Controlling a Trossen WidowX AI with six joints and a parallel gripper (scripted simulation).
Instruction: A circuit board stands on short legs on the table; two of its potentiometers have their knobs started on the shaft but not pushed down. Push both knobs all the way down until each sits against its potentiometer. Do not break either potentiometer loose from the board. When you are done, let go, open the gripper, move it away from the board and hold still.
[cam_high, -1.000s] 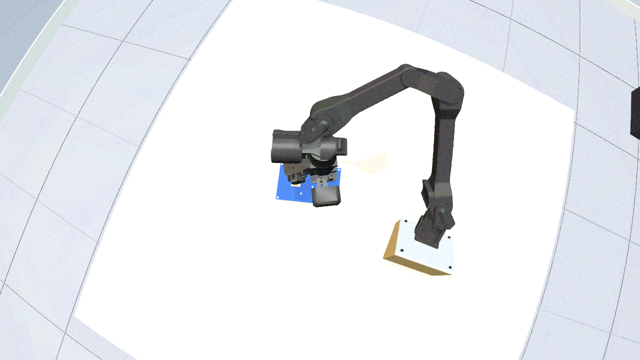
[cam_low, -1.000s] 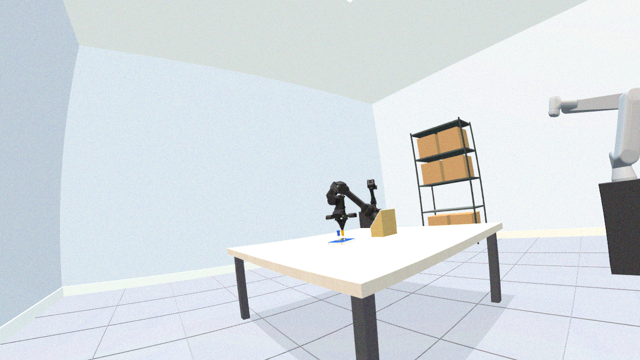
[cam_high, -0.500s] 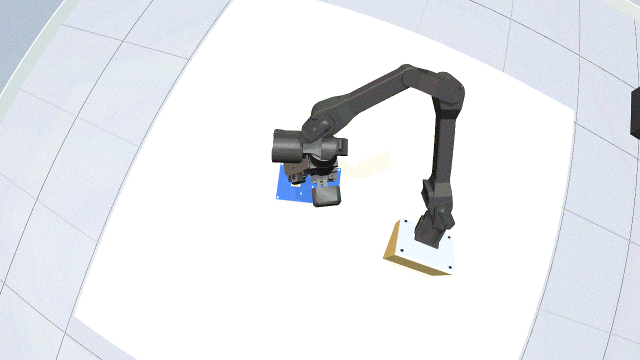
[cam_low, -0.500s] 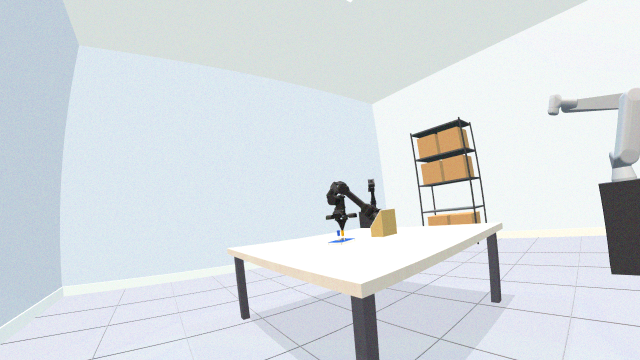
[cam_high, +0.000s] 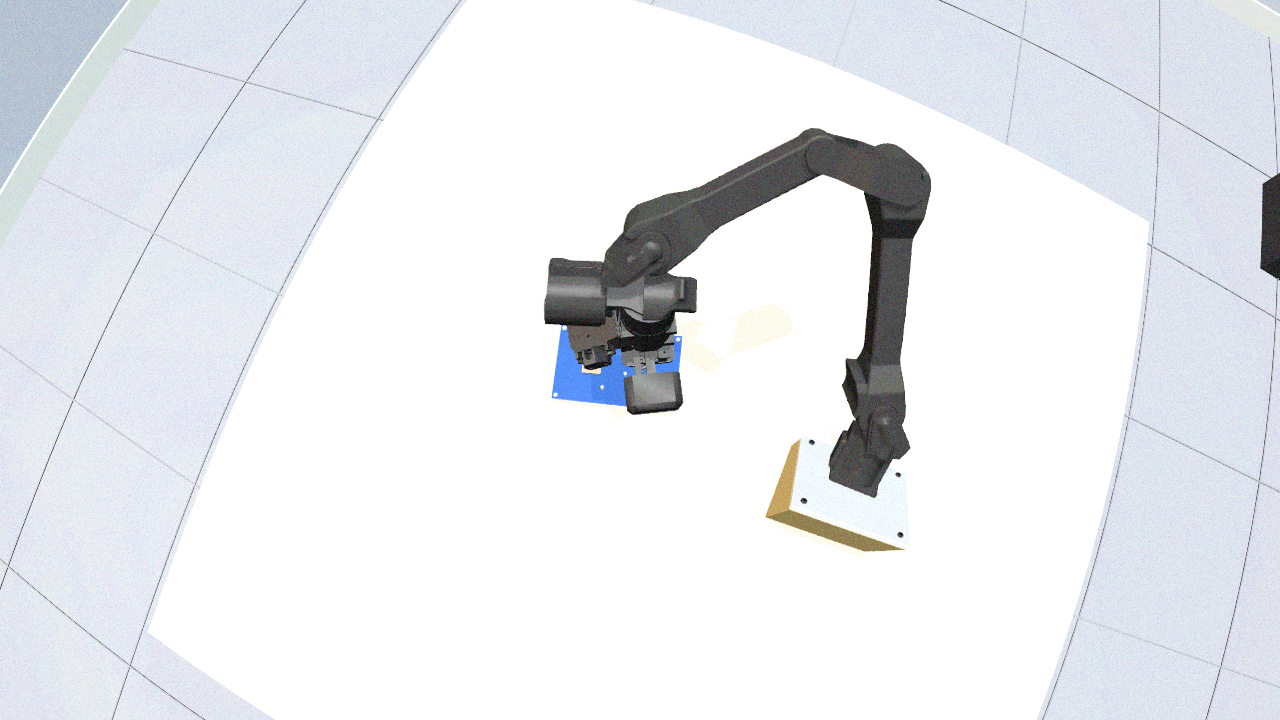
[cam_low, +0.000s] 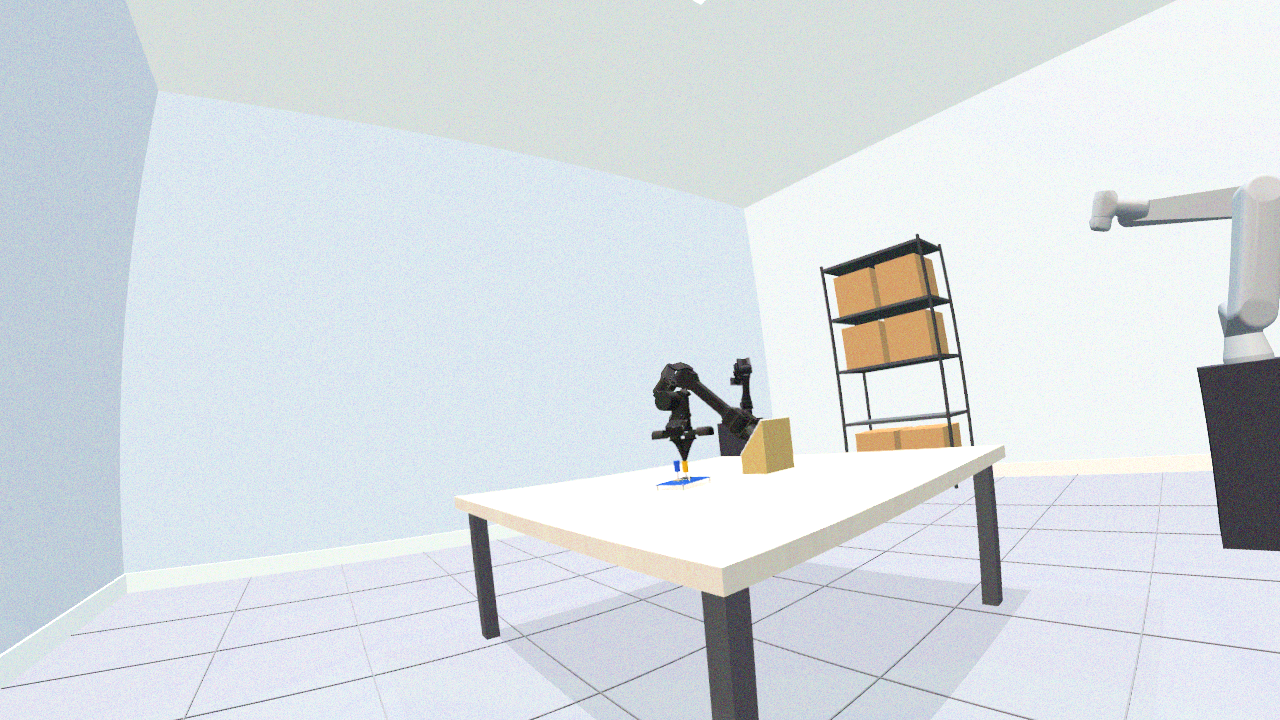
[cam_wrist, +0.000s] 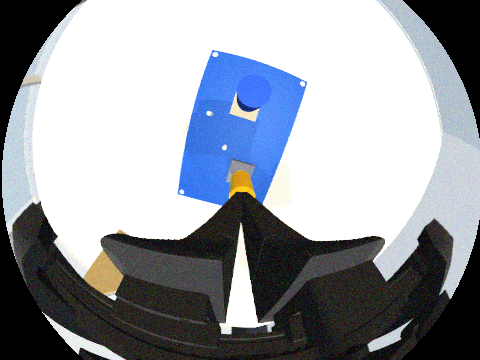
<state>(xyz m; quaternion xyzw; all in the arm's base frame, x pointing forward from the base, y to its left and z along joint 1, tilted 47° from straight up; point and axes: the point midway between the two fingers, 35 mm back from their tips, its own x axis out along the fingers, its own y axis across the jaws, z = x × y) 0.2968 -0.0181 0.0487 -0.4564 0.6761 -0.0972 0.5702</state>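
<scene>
My gripper tip is 2 cm above the orange knob. The rest, counted from my gripper tip: dark blue knob 6 cm ahead, 3 cm to the left, 1 cm below.
</scene>
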